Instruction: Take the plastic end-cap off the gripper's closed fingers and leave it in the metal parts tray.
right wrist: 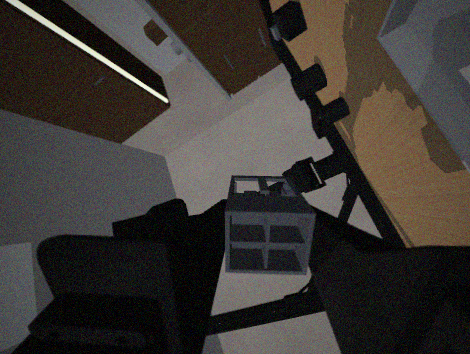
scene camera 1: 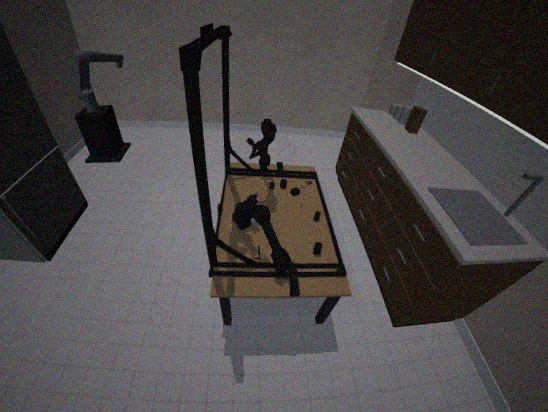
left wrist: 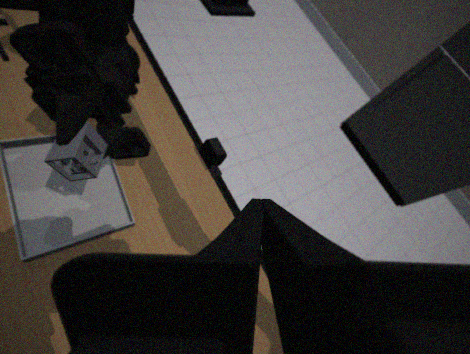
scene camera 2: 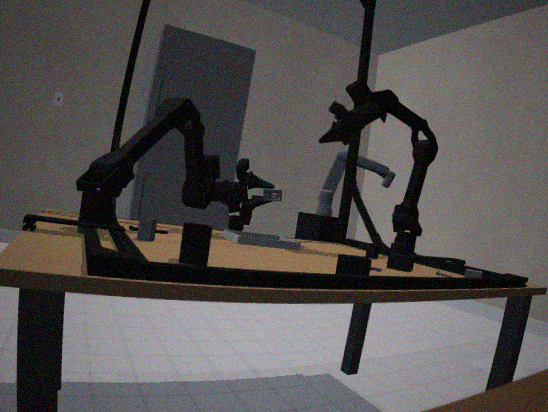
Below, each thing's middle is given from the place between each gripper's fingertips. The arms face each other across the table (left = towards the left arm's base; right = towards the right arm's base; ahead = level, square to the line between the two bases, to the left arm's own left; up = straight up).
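Left hand: 180 mm to the left of the metal parts tray (left wrist: pixel 52 214), 40 mm short of it, 310 mm above it.
Metal parts tray: 1 cm ahead of my right hand, 3 cm to the right of it, 13 cm below it.
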